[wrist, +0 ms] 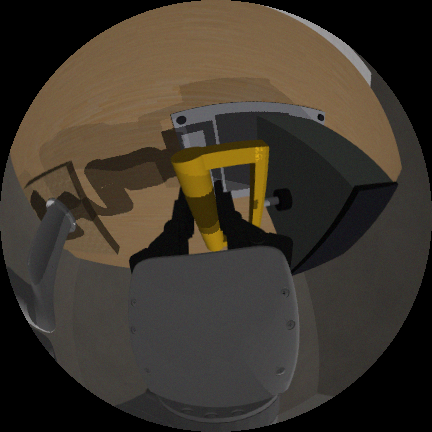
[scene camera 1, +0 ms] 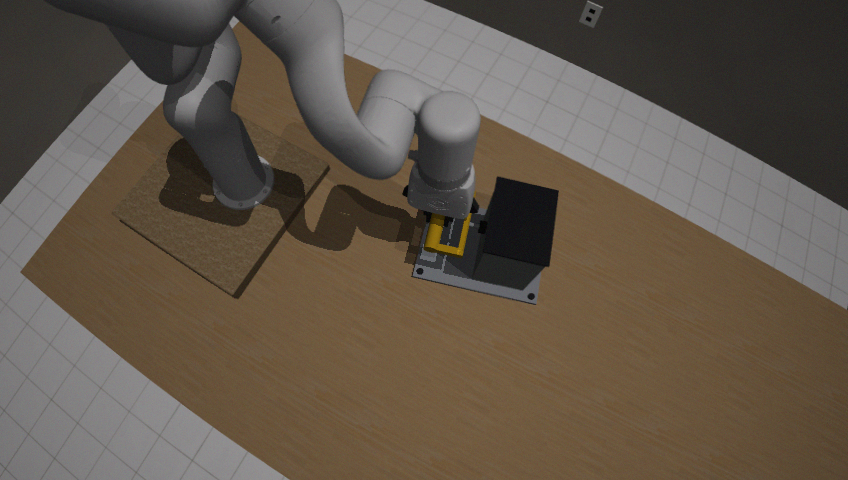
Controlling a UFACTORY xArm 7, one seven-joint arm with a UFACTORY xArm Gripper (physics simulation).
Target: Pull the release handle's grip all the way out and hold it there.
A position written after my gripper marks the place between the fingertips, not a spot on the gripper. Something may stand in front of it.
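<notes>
My gripper (scene camera 1: pixel 438 217), also in the wrist view (wrist: pixel 202 193). Grey base plate, visible (wrist: pixel 217 123).
</notes>
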